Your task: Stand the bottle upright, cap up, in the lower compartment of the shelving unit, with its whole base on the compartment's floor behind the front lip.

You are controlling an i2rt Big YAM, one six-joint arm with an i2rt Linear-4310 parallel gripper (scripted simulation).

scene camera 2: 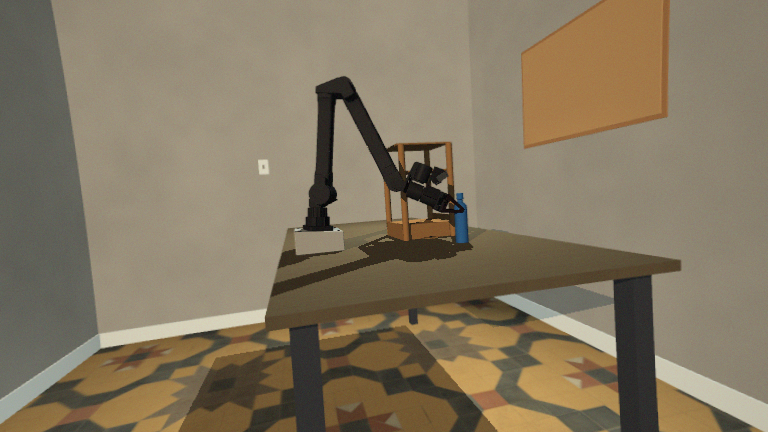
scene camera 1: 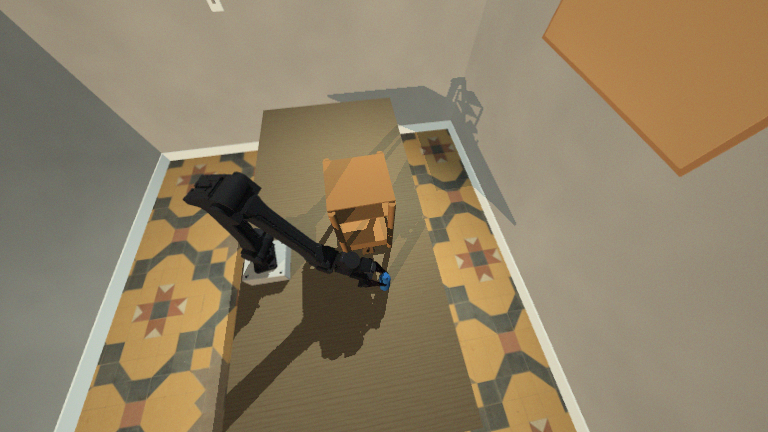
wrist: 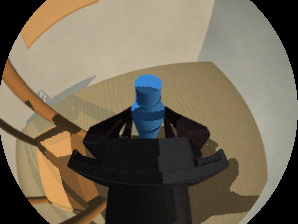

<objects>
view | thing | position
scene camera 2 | shelving unit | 437,225
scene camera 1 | shelving unit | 360,201
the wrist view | my gripper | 148,110
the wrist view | blue bottle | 148,112
</objects>
